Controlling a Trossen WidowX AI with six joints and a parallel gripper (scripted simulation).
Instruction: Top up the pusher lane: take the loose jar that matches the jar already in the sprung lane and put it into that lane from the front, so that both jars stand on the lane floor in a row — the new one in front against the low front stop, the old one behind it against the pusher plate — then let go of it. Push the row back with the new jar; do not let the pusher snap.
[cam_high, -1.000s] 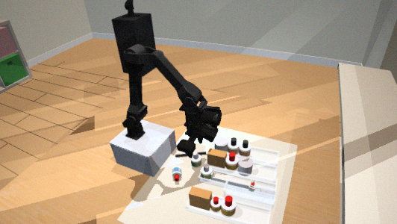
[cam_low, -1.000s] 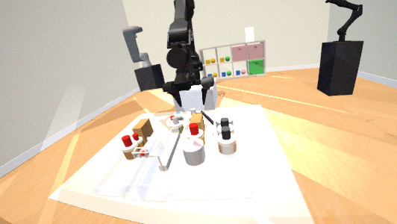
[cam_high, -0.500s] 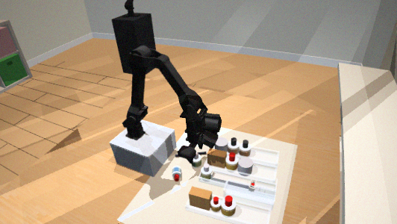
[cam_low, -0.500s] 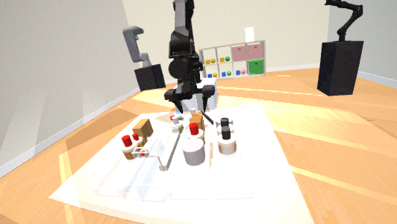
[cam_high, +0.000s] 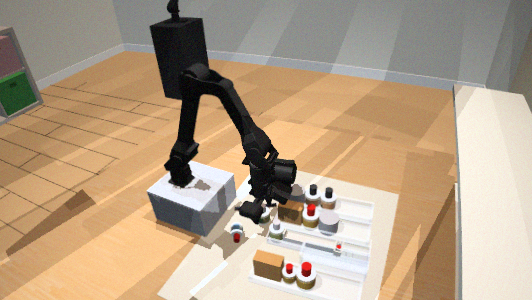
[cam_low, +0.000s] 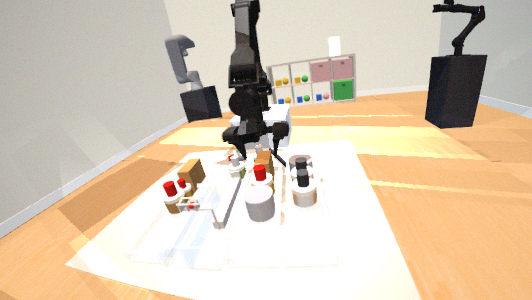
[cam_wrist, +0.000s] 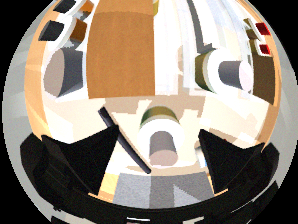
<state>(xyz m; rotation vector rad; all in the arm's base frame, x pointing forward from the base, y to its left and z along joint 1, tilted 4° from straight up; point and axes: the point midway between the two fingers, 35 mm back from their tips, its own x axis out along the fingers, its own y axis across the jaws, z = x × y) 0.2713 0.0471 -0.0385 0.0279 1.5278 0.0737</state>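
The thin black bar is 5 cm behind my gripper tip, 4 cm to the left of it and 2 cm below it. From my gripper tip the other things lie so: clear sprung lane 23 cm ahead, 5 cm to the right, 1 cm below; then red mark 26 cm ahead, 6 cm to the right, 4 cm above.
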